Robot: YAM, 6 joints.
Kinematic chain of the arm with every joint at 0, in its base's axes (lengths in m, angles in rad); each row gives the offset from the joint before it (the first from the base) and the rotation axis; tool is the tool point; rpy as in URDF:
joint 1: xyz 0 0 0.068 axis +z
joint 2: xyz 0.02 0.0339 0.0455 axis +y
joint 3: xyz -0.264 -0.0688 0 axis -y
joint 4: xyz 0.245 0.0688 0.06 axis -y
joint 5: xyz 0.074 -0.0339 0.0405 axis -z
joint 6: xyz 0.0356 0 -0.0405 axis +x
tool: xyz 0 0 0 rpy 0 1.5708 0
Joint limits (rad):
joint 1: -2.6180..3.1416
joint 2: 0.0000..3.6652
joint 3: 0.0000..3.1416
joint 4: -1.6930..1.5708
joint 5: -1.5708..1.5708
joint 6: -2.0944..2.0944
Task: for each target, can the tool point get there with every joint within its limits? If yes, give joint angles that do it. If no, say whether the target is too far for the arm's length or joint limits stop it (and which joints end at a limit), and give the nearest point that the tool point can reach.
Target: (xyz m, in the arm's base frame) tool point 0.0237 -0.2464 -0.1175
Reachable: yes | joints -1.3349 2.7403 0.9021 0.1338 1.3242 1.1758
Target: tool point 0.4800 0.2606 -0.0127
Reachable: yes | joints 0.5307 3.0955 2.7181 -1.0760 0.5359 0.0087
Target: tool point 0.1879 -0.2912 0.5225
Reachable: yes | joints 2.0578 0.4345 1.9518 1.0598 0.9920 0.5197
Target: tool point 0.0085 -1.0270 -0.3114
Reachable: no: too far | nearest point 0.0049 -0.5966 -0.1298 | short by 0.467 m
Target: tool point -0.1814 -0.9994 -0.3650
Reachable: no: too far | nearest point -0.1043 -0.5747 -0.1576 | short by 0.479 m
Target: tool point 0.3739 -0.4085 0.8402
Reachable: no: too far | nearest point 0.2637 -0.2880 0.6179 | short by 0.276 m
